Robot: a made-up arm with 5 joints.
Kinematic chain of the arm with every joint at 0, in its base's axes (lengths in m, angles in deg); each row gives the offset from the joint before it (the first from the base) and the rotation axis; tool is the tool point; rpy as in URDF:
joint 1: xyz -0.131 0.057 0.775 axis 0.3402 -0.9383 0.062
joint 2: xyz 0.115 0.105 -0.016 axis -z
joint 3: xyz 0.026 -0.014 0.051 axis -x
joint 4: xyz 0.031 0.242 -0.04 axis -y
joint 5: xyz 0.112 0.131 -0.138 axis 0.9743 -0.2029 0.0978
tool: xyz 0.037 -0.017 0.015 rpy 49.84 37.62 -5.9
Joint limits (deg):
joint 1: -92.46..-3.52
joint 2: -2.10..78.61
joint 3: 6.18..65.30
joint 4: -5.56..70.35
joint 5: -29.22..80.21
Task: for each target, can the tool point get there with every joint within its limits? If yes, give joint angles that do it. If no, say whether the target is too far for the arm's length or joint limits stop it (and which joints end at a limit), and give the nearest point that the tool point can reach.
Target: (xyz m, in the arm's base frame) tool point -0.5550 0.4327 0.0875
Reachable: no: too far | nearest point -0.3711 0.2769 0.3115 | short by 0.329 m
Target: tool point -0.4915 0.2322 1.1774
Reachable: no: joint limits stop it (at a limit: joint 1, joint 2, joint 3, joint 4, joint 5) | nearest point -0.4491 -0.1698 0.7256 | short by 0.606 m
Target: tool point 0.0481 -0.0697 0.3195
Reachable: yes | joints -56.07 64.28 28.72 48.26 21.94
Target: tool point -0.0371 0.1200 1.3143
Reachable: no: joint limits stop it (at a limit: joint 1, joint 2, joint 3, joint 4) | nearest point 0.3676 0.0081 0.8018 | short by 0.663 m
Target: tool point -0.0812 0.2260 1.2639
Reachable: no: joint limits stop it (at a limit: joint 1, joint 2, joint 3, joint 4) | nearest point 0.1975 0.5168 0.8021 | short by 0.613 m
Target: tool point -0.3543 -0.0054 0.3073
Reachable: yes | joints -81.62 15.57 48.41 23.33 66.55
